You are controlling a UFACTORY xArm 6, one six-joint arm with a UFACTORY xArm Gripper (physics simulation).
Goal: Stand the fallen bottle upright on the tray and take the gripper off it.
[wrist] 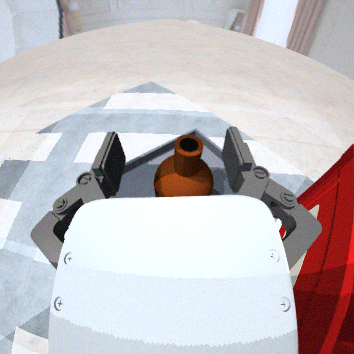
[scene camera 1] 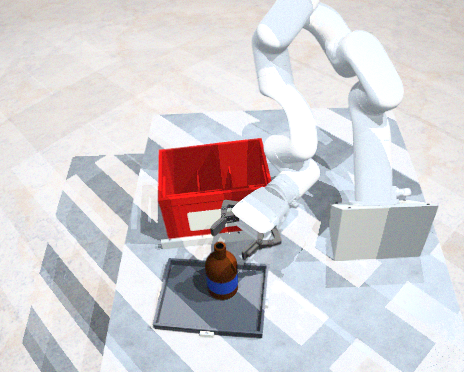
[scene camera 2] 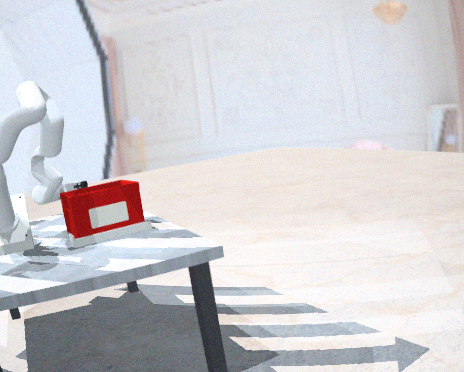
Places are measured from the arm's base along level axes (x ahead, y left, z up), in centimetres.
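Where they show: gripper, between the fingertips: [wrist: 171, 141] [scene camera 1: 227, 244] [scene camera 2: 78, 185]; arm's base, origin of its link: [scene camera 1: 373, 204] [scene camera 2: 5, 219].
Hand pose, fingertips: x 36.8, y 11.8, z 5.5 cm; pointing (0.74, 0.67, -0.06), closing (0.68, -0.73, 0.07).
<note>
Things, the pixels of their centre, and the offset from my fingertips. Level surfaces: height alone.
- brown bottle, middle of its body: [wrist: 182, 185] [scene camera 1: 221, 267] dy -0.2, dx +1.9, dz -8.7 cm
- dark grey tray, middle of its body: [wrist: 176, 186] [scene camera 1: 212, 296] dy +3.0, dx +4.8, dz -15.9 cm
- red crate, middle of its body: [wrist: 342, 303] [scene camera 1: 215, 191] [scene camera 2: 101, 210] dy -24.5, dx +2.1, dz -8.4 cm
- table, height of its surface: dz -17.2 cm
A brown bottle [scene camera 1: 221, 270] [wrist: 183, 176] with a blue band stands upright on the dark grey tray [scene camera 1: 185, 315] [wrist: 142, 161], towards the tray's back right part in scene camera 1. My gripper [scene camera 1: 228, 243] [wrist: 171, 141] is wide open. Its fingers stand apart on either side of the bottle's neck and do not touch it; in scene camera 1 they are behind and above the neck. In the wrist view the gripper's housing hides the lower part of the bottle. The bottle and the tray do not show in scene camera 2.
A red crate [scene camera 1: 190, 210] [scene camera 2: 77, 217] [wrist: 327, 225] with inner dividers stands on the table [scene camera 1: 360, 320] [scene camera 2: 165, 252], behind the tray and close beside the gripper. The arm's grey base block [scene camera 1: 357, 232] stands at the right in scene camera 1.
</note>
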